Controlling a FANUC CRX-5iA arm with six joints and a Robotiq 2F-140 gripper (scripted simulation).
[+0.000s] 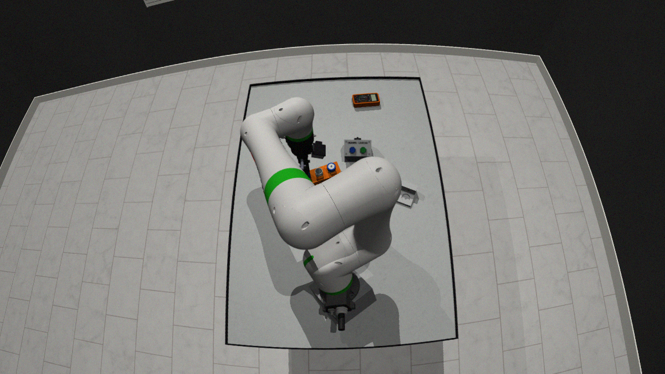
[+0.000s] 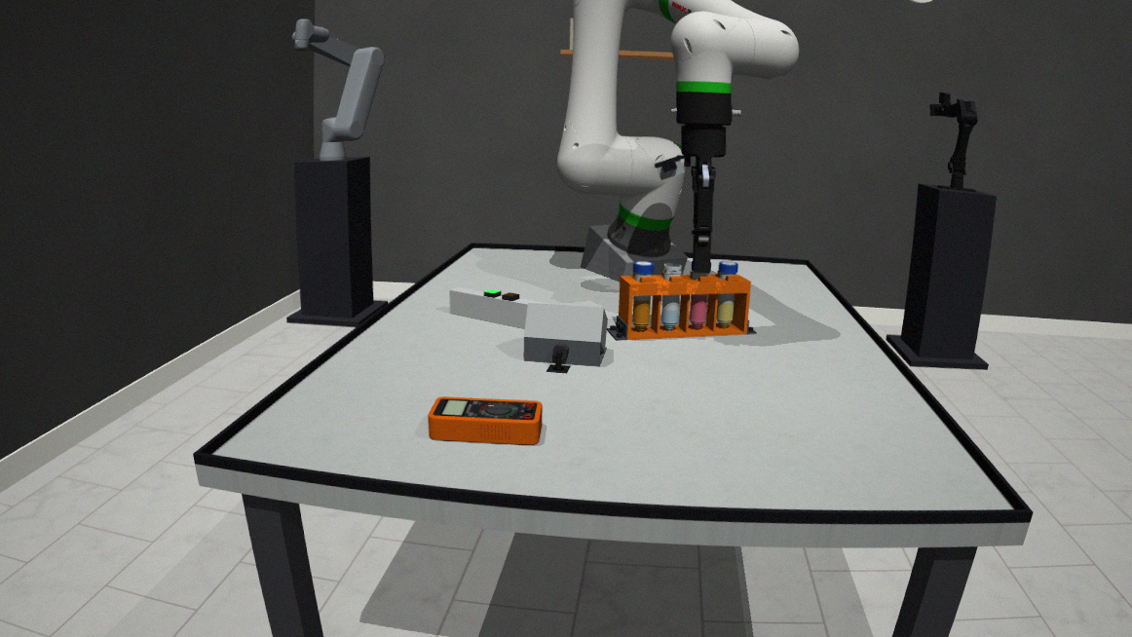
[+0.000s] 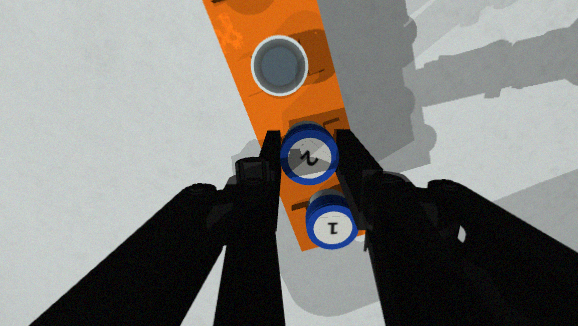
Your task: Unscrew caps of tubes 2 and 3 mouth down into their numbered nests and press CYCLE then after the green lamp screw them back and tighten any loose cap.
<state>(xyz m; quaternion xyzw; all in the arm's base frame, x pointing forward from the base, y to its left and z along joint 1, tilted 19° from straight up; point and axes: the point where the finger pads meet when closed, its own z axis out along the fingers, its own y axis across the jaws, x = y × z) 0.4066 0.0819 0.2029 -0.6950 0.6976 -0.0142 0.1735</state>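
The cap 2 lies 30 mm below my hand. The rest, counted from my hand: blue key: 140 mm ahead, 180 mm to the right, 80 mm below; cap 1: 20 mm behind, 50 mm to the left, 30 mm below; cap 4: 30 mm ahead, 100 mm to the right, 30 mm below.
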